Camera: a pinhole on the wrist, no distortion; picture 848 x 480 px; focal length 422.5 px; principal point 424.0 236.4 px. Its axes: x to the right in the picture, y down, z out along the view. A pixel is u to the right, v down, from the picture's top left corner.
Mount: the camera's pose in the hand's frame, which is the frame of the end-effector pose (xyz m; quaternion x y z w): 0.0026 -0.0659 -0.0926 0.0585 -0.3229 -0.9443 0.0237
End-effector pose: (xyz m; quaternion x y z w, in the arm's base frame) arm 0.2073 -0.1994 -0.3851 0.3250 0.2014 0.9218 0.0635
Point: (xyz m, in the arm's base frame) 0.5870 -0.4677 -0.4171
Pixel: 775 124
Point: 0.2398 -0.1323 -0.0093
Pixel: 146 368
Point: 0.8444 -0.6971 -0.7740
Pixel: outside the picture
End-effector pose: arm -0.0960 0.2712 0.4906 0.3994 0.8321 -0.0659 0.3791
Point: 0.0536 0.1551 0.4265
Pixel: 510 392
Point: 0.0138 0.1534 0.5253
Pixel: 669 346
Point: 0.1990 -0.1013 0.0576
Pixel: outside the picture
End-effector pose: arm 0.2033 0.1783 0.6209 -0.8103 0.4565 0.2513 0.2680
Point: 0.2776 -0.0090 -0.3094
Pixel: outside the picture
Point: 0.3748 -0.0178 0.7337
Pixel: behind the camera
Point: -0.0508 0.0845 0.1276
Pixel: 175 181
